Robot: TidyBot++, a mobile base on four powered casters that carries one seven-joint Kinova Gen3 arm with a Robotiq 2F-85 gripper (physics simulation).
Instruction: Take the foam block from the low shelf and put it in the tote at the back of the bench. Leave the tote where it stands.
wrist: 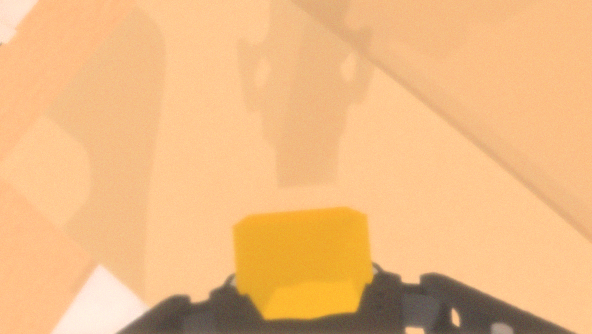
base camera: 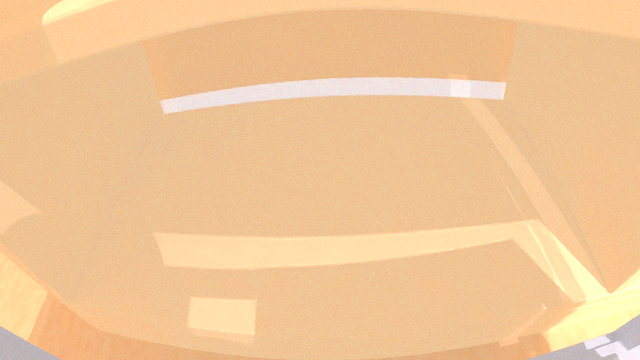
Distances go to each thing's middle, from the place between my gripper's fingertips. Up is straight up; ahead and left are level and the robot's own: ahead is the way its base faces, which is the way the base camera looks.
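The yellow foam block (wrist: 298,264), that one's 20 mm above my hand.
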